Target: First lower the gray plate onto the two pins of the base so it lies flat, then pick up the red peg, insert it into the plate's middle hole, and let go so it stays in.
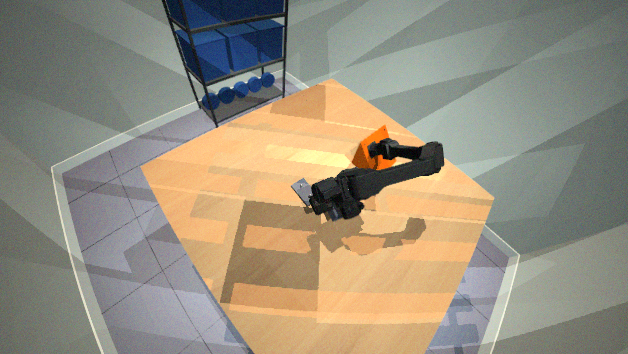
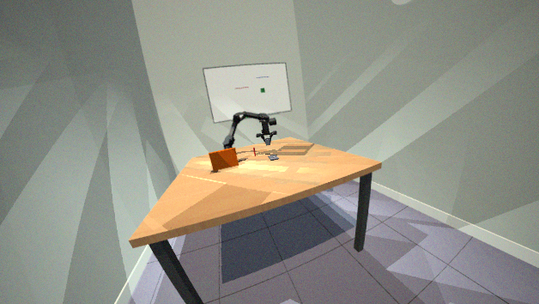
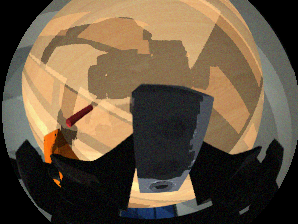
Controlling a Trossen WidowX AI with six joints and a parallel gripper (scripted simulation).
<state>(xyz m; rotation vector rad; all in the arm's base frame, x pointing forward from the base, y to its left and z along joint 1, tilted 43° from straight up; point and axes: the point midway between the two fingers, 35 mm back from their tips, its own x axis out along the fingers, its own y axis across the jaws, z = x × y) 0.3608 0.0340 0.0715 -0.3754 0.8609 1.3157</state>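
My gripper tip is now 1 cm past the base, 15 cm to the left of it and 9 cm above it. The rest, counted from my gripper tip: red peg 13 cm behind, 4 cm to the left, 6 cm below; gray plate 3 cm above.
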